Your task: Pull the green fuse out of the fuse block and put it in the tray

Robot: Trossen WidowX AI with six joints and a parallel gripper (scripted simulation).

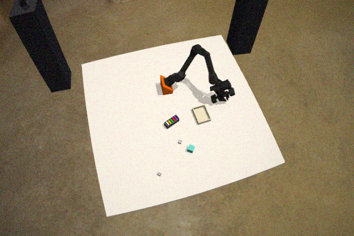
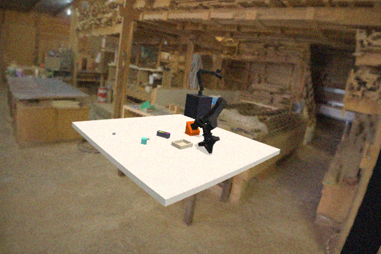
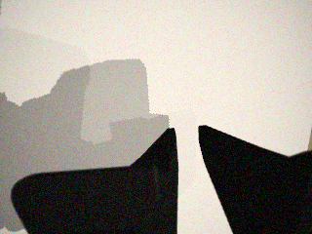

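Right now my gripper tip is 10 cm short of the green fuse, 45 cm to the left of it and 1 cm below it. Also, from my gripper tip: beige tray (8 cm ahead, 23 cm to the right, 1 cm below).
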